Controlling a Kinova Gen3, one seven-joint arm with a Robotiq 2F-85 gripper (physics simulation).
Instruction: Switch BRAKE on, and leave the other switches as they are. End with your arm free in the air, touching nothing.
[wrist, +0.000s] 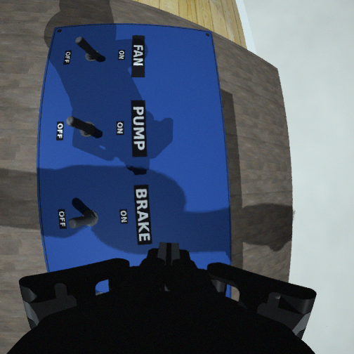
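The blue switch panel (195, 125) lies on the table. The BRAKE lever (81, 220) leans toward OFF, with a dark shadow slanting up and left from its base. The BRAKE label (142, 215) is on its ON side. The FAN lever (86, 46) and the PUMP lever (76, 124) also lean toward OFF. My gripper (168, 254) is shut and empty. Its tips hang over the panel just beyond the lower end of the BRAKE label, apart from the lever. Their exact height is hard to tell. My gripper hides the panel's near end; the LAMP switch does not show.
The brown wooden table (260, 150) surrounds the panel. Arm shadows cross the panel and table. A strip of light wooden planks (212, 15) shows past the table's top edge. A pale surface (320, 150) lies beyond its right edge.
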